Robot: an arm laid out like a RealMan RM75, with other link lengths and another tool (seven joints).
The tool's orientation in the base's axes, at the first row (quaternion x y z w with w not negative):
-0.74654, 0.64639, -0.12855, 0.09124
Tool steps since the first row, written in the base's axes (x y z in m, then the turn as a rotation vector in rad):
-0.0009, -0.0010, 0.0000, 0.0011, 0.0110, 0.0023
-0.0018, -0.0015, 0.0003, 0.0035, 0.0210, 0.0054
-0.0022, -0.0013, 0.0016, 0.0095, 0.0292, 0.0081
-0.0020, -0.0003, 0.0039, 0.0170, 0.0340, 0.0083
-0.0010, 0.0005, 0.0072, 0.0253, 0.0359, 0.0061
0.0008, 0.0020, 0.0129, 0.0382, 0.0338, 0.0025
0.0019, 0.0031, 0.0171, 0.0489, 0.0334, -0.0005
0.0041, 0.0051, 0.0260, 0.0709, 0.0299, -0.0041
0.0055, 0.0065, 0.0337, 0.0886, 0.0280, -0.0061
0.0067, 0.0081, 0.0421, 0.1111, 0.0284, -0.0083
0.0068, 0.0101, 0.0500, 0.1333, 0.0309, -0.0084
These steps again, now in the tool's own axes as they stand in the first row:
0.0009, 0.0010, -0.0002, -0.0106, -0.0034, -0.0022
0.0013, 0.0018, -0.0008, -0.0199, -0.0080, -0.0047
0.0011, 0.0018, -0.0022, -0.0270, -0.0157, -0.0056
0.0003, 0.0007, -0.0043, -0.0308, -0.0235, -0.0036
-0.0001, -0.0013, -0.0072, -0.0317, -0.0310, 0.0010
-0.0009, -0.0049, -0.0121, -0.0282, -0.0417, 0.0084
-0.0016, -0.0074, -0.0158, -0.0266, -0.0508, 0.0146
-0.0026, -0.0125, -0.0236, -0.0206, -0.0699, 0.0250
-0.0032, -0.0163, -0.0305, -0.0165, -0.0857, 0.0324
-0.0040, -0.0202, -0.0382, -0.0141, -0.1063, 0.0415
-0.0054, -0.0230, -0.0457, -0.0137, -0.1275, 0.0484

